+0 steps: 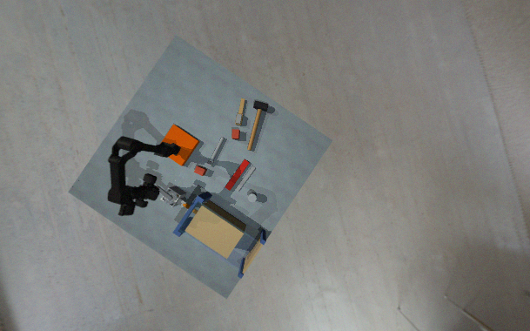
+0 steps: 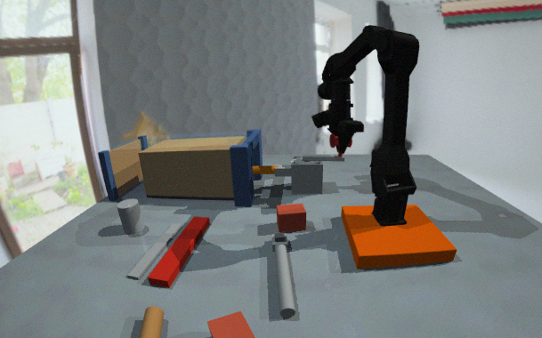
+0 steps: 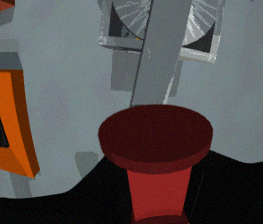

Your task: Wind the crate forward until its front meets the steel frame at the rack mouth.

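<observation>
Right now the grey crank handle is 4 cm ahead of my gripper tip, 1 cm to the right of it and 1 cm below it. Round my gripper tip: grey winch (8 cm ahead, 2 cm to the right, 8 cm below); then red knob (2 cm above); then frame (26 cm ahead, 2 cm to the right, 1 cm below).
</observation>
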